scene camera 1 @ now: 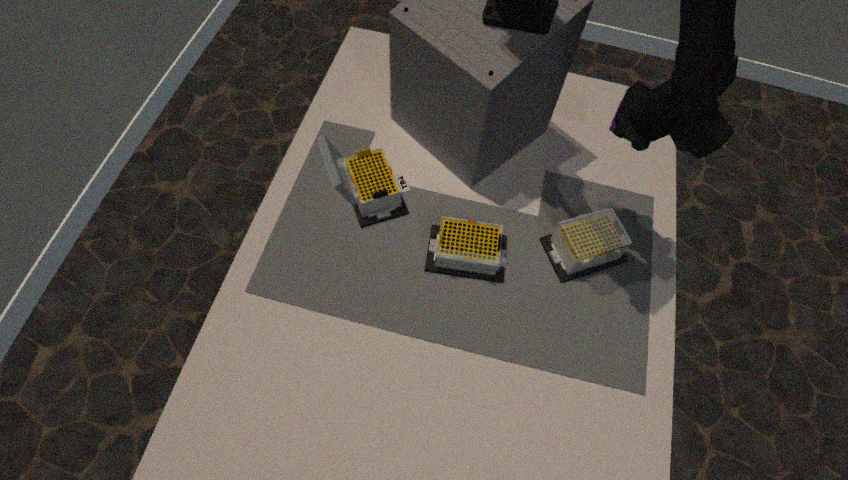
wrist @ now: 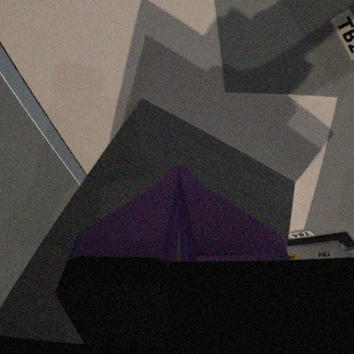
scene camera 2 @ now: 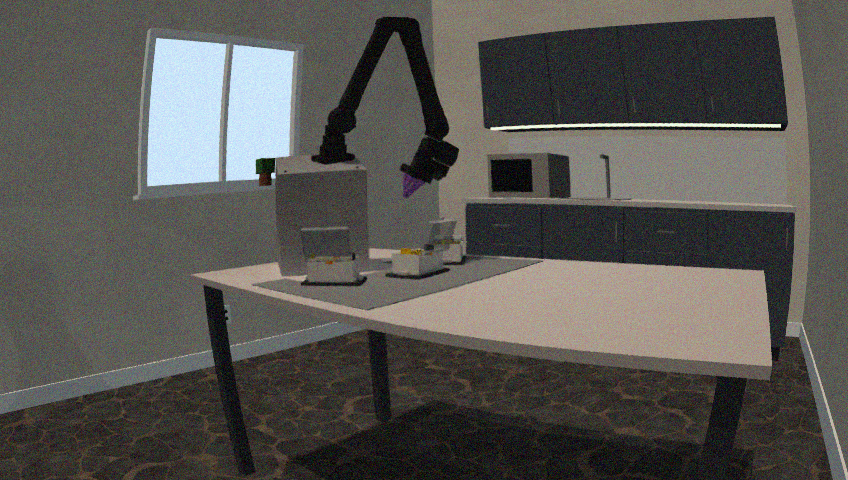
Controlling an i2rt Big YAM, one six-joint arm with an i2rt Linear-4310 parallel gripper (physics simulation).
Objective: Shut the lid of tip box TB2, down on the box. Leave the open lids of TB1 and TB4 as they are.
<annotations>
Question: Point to a grey mat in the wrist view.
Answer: At 285, 54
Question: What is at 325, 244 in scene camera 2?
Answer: A clear lid.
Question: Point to a clear lid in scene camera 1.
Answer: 444, 256
</annotations>
